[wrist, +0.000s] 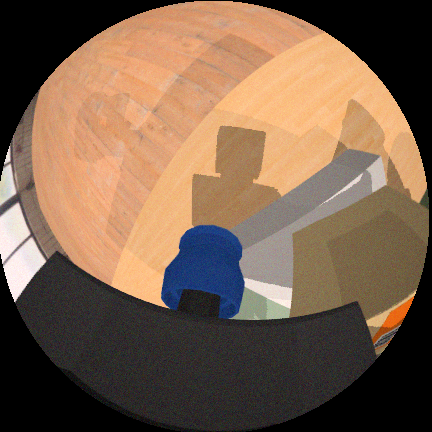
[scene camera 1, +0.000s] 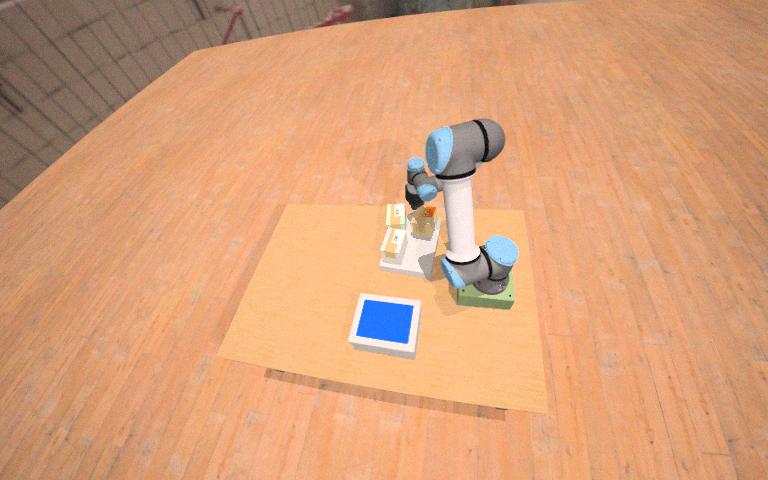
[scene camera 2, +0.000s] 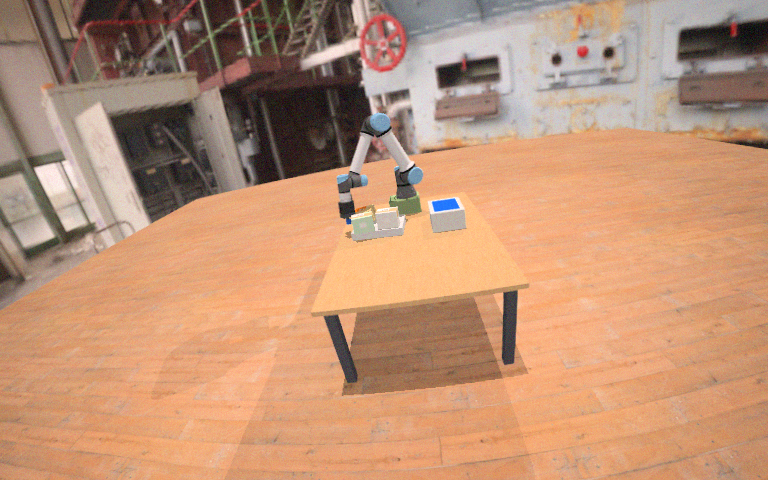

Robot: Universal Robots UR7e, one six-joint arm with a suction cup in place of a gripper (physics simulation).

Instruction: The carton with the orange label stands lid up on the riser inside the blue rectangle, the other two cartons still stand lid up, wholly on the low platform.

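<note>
The carton with the orange label point(scene camera 1: 423, 228) point(scene camera 2: 367, 210) point(wrist: 360, 255) stands at the far right of the low platform point(scene camera 1: 407, 269) point(scene camera 2: 380, 233) point(wrist: 305, 197), its label up and its side shaded. A green-edged carton point(scene camera 1: 395, 216) point(scene camera 2: 363, 224) point(wrist: 254, 304) and a white carton point(scene camera 1: 393, 245) point(scene camera 2: 387, 218) stand lid up on the platform. My blue suction cup point(scene camera 2: 348, 221) point(wrist: 210, 234) hangs low past the platform's far end, beside the orange-labelled carton. Suction is on and the cup holds nothing. The wrist hides it in scene camera 1. The riser point(scene camera 1: 388, 348) point(scene camera 2: 448, 220) bears the blue rectangle point(scene camera 1: 385, 321) point(scene camera 2: 445, 204).
The arm's green base block point(scene camera 1: 485, 298) point(scene camera 2: 405, 204) stands right of the platform in scene camera 1. The tabletop point(scene camera 1: 294, 294) point(scene camera 2: 419, 271) stretches between the platform and the riser and ends close to the platform's far side. The arm's shadows fall on the table.
</note>
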